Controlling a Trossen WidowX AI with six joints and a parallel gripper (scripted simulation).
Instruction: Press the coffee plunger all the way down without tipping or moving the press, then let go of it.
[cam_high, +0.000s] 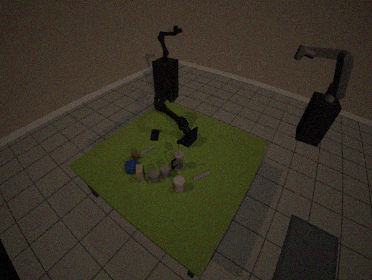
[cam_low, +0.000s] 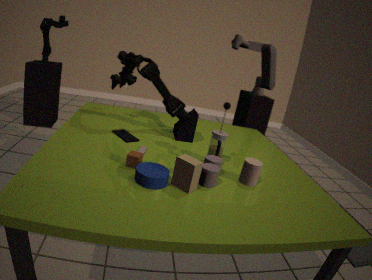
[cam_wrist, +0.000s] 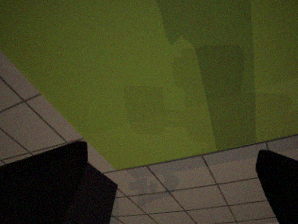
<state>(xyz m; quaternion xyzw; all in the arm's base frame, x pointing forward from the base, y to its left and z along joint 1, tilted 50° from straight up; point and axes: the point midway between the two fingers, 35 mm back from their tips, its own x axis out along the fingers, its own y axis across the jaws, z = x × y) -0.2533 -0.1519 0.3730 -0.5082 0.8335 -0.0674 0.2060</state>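
Right now the coffee press is 60 cm ahead of my gripper tip, 46 cm to the left of it and 4 cm below it. From my gripper tip the other things lie so: blue disc 79 cm ahead, 16 cm to the left, 15 cm below; flat black slab 36 cm ahead, 16 cm below, 7 cm to the left.
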